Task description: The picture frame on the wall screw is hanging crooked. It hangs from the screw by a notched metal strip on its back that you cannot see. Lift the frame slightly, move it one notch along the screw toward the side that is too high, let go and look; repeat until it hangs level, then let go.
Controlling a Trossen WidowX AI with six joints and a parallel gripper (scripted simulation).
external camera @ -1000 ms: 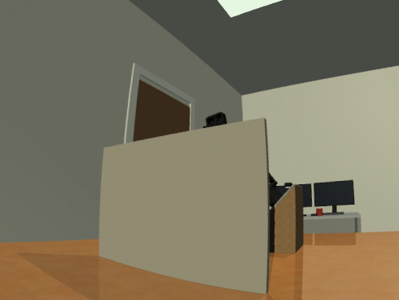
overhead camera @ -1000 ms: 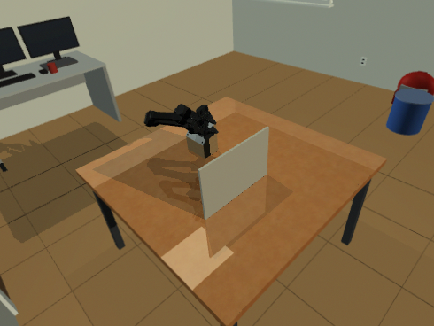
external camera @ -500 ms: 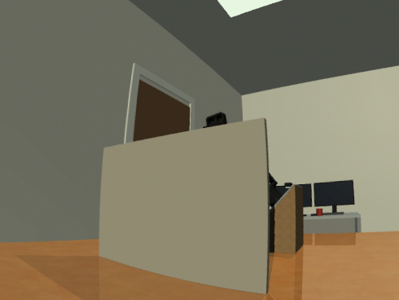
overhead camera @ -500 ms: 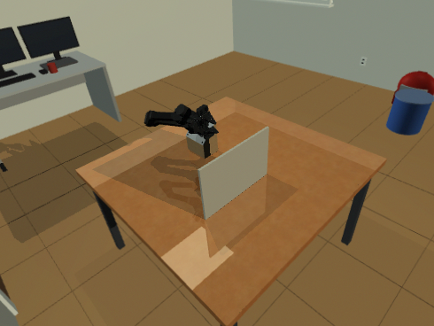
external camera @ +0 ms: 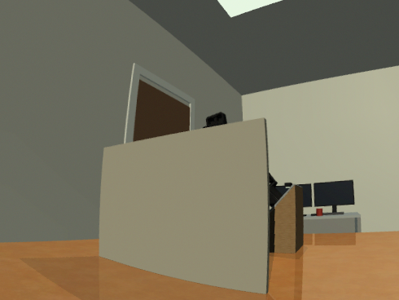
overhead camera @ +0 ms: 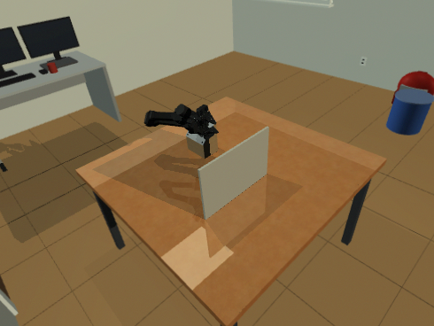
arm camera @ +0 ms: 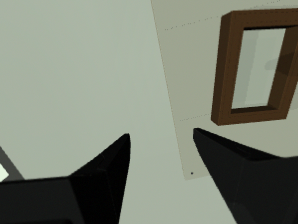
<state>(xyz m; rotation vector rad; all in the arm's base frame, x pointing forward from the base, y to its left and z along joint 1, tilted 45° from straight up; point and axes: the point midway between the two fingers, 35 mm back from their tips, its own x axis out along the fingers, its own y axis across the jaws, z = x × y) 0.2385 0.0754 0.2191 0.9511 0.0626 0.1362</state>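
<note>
Right now the brown wooden picture frame is 17 cm below my gripper tip, 13 cm ahead of it and 1 cm to the left of it. Also, from my gripper tip: wall panel (19 cm below, 14 cm ahead).
</note>
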